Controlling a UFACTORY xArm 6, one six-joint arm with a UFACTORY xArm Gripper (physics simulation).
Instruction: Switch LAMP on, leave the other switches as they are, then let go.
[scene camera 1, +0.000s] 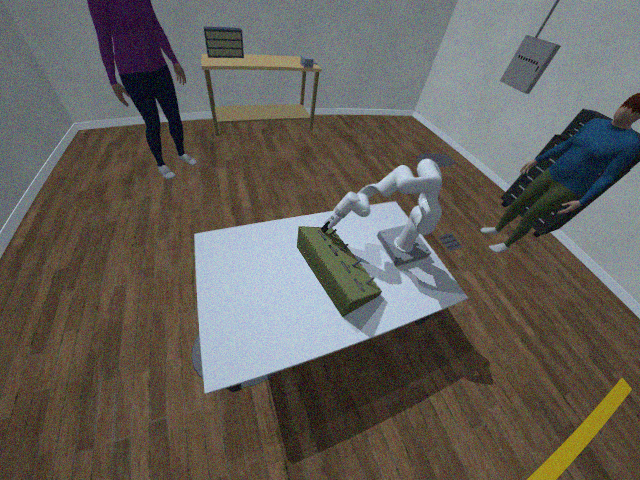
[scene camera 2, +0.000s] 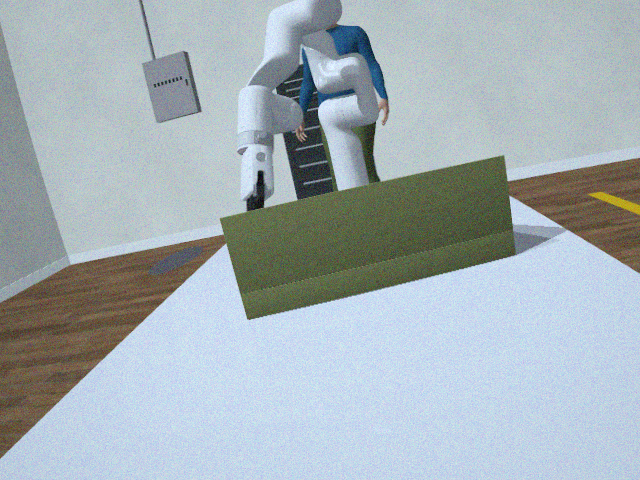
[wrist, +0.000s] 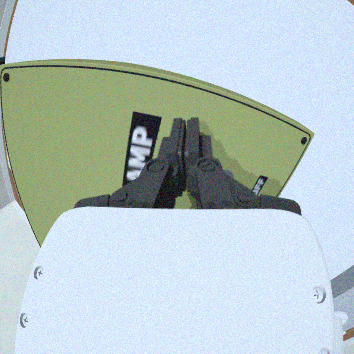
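Pixels of known places: gripper, between the fingertips: (scene camera 1: 322, 230) (wrist: 187, 135); arm's base, origin of its link: (scene camera 1: 403, 244).
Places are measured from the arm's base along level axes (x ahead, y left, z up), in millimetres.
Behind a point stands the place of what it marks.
Note:
The olive green switch box (scene camera 1: 324, 268) {x 602, y 7, z 103 mm} (scene camera 2: 372, 232) {x 604, y -30, z 51 mm} (wrist: 70, 110) {x 549, y -243, z 99 mm} lies on the white table (scene camera 1: 248, 299) {x 984, y -56, z -53 mm} (scene camera 2: 361, 387) {x 897, y -104, z -53 mm}. In the wrist view the LAMP label (wrist: 142, 145) {x 496, y -228, z 73 mm} is partly covered by the left finger, and part of the OFF label (wrist: 259, 185) {x 396, y -220, z 22 mm} shows to the right. My gripper (scene camera 1: 325, 227) {x 469, y -246, z 64 mm} (wrist: 187, 135) {x 469, y -246, z 64 mm} is shut and empty, with its fingertips low at the panel's far end, between these labels. The LAMP lever and the ON label are hidden, so the lever's position cannot be told. In scene camera 2 the box hides the fingertips.
Other switch levers (scene camera 1: 356, 263) {x 407, y 26, z 60 mm} (scene camera 1: 370, 281) {x 397, y 146, z 63 mm} stick up along the box, towards its near end. The arm's base plate (scene camera 1: 392, 245) {x 72, y -25, z -3 mm} is on the table behind the box. Two people (scene camera 1: 136, 51) (scene camera 1: 589, 149) stand away from the table. A wooden bench (scene camera 1: 261, 62) stands at the back wall.

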